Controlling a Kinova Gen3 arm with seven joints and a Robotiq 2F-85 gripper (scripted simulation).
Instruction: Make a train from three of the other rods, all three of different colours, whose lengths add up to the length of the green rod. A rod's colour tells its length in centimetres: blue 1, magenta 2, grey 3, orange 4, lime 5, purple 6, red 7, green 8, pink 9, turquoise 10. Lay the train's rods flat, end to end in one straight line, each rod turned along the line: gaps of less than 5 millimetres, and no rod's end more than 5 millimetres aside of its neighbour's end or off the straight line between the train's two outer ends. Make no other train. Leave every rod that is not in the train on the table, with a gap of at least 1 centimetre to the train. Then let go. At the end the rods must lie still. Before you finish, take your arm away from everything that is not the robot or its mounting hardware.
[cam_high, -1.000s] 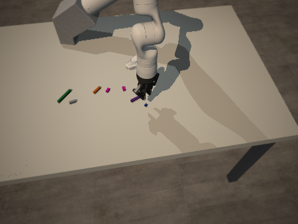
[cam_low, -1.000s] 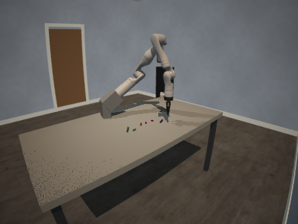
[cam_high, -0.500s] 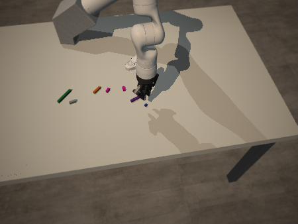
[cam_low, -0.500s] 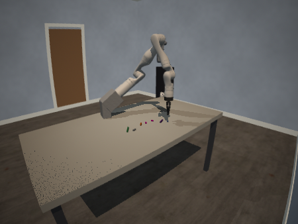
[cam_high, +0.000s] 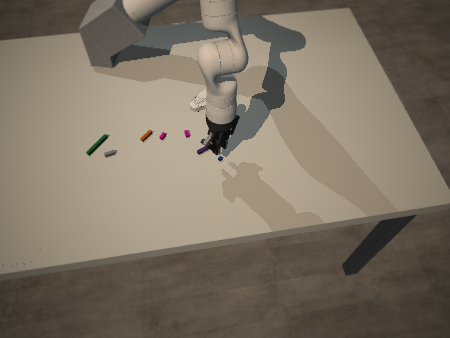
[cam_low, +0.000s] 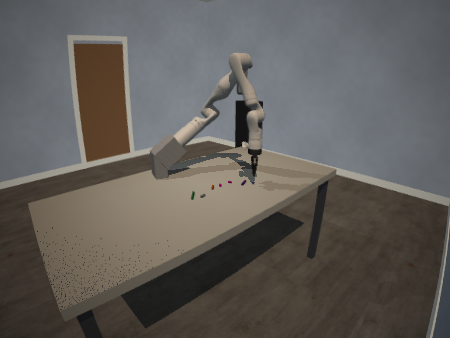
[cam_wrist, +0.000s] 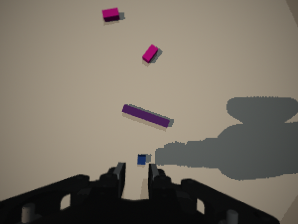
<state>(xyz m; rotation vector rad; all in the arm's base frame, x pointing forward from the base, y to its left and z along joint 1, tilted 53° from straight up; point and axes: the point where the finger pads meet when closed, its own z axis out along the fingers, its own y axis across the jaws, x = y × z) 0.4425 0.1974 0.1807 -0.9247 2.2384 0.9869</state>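
Now: the blue rod 70 mm below my hand. Round my hand: orange rod (220 mm to the right, 80 mm behind, 70 mm below); then grey rod (320 mm to the right, 70 mm below, 20 mm behind); then purple rod (70 mm below, 40 mm to the right, 40 mm behind).
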